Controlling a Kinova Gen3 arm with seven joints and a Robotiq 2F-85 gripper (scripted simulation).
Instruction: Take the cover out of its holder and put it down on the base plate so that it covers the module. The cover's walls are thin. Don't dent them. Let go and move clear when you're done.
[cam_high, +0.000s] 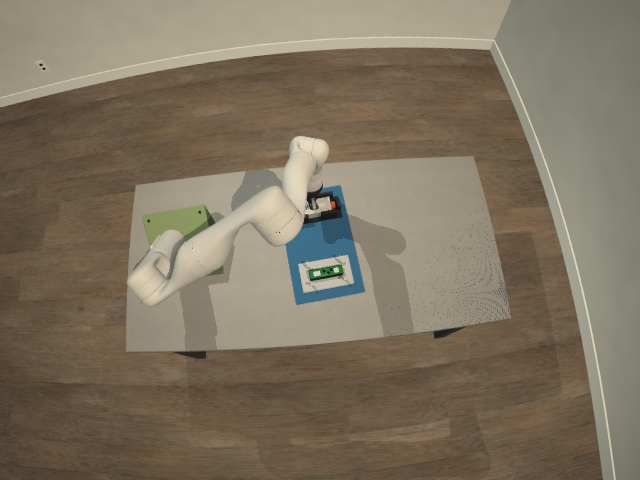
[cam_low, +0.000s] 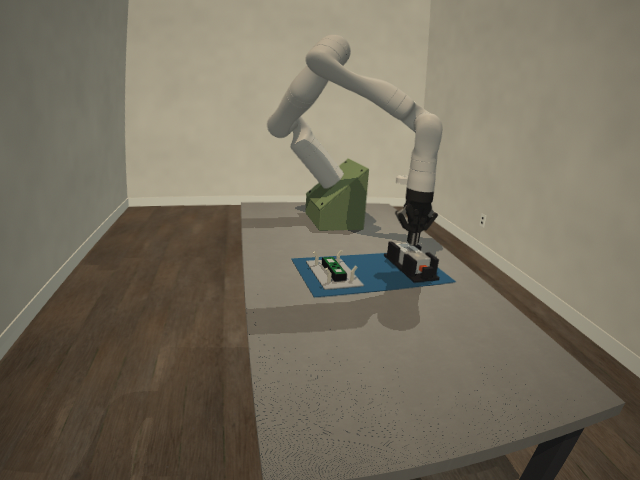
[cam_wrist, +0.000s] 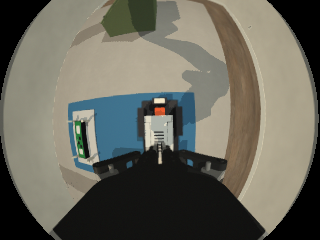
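The white cover is 6 cm below my hand.
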